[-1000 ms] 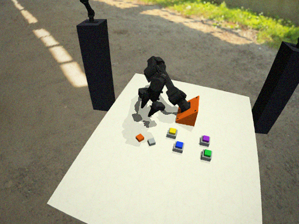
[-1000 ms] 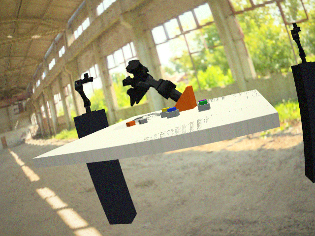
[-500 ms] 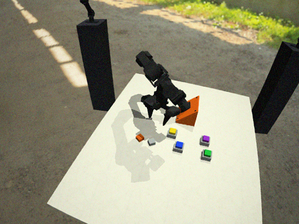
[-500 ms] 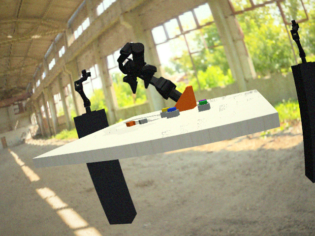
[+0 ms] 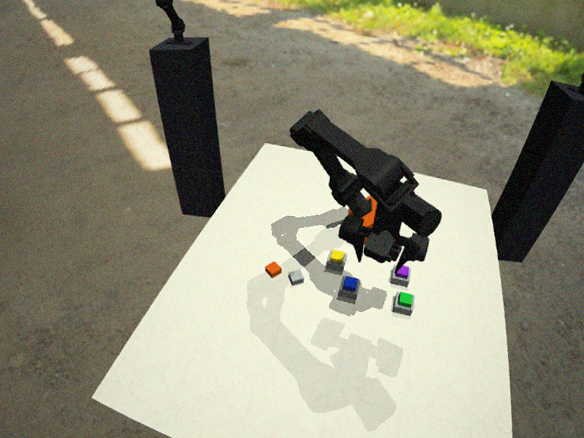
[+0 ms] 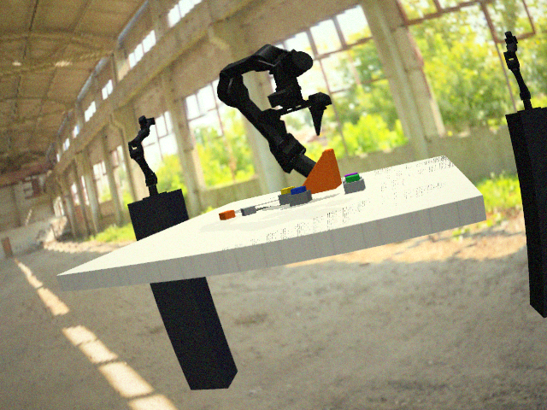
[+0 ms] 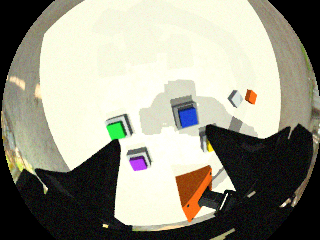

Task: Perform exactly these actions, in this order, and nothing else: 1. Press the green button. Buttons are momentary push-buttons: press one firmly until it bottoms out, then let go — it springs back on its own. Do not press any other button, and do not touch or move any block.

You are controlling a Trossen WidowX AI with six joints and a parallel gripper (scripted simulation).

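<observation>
The green button lies 10 mm behind my gripper tip, 100 mm to the left of it and 120 mm below it. From my gripper tip the other things lie so: blue button: 40 mm behind, 50 mm to the right, 120 mm below; then purple button: 100 mm behind, 90 mm to the left, 120 mm below; then yellow button: 120 mm behind, 90 mm to the right, 120 mm below.
</observation>
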